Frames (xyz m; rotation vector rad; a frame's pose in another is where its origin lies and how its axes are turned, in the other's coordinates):
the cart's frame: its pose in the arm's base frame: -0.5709 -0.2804 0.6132 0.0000 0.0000 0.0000
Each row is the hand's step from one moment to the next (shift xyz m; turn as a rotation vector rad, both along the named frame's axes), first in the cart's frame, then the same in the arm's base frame.
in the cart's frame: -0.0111 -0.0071 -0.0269 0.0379 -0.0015 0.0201
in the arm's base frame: -0.0111 -0.0071 -0.0269 0.0379 -0.0015 0.0201
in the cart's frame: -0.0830 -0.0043 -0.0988 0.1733 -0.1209 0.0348
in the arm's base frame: -0.0830 -0.0043 -0.0988 0.1733 -0.1209 0.0348
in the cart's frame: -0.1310 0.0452 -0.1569 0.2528 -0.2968 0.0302
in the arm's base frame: -0.1310 0.0452 -0.1569 0.2528 -0.2968 0.0302
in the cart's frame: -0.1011 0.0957 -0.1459 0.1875 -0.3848 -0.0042
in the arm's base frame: -0.1011 0.0957 -0.1459 0.1875 -0.3848 -0.0042
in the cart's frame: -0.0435 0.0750 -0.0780 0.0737 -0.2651 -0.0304
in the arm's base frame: -0.0435 0.0750 -0.0780 0.0737 -0.2651 -0.0304
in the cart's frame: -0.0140 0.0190 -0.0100 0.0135 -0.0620 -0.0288
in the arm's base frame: -0.0140 0.0190 -0.0100 0.0135 -0.0620 -0.0288
